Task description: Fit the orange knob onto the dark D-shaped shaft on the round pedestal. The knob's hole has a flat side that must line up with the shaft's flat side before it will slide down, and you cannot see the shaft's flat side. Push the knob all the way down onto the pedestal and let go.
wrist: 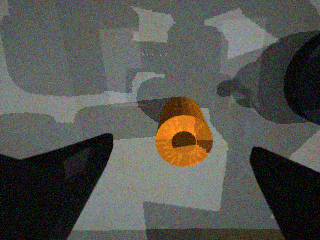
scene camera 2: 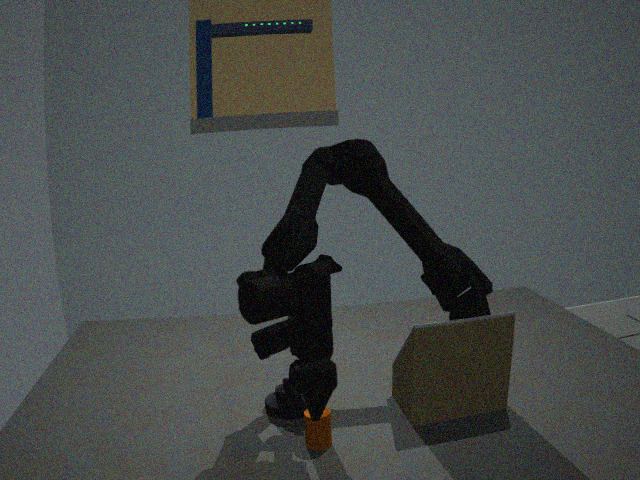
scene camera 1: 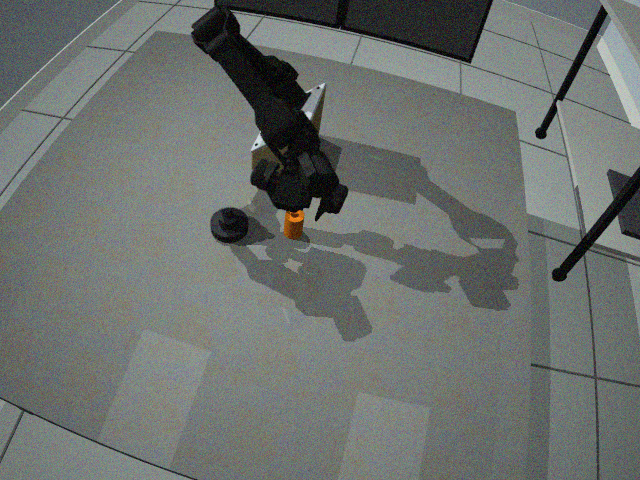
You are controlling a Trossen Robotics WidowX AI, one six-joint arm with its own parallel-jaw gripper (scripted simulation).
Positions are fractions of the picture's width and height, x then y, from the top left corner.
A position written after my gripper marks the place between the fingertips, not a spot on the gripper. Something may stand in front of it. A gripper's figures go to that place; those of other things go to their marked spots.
My gripper (wrist: 0.57, 0.61) is 0.12 m from the lens. An orange knob (wrist: 0.57, 0.58): 0.14 m from the lens.
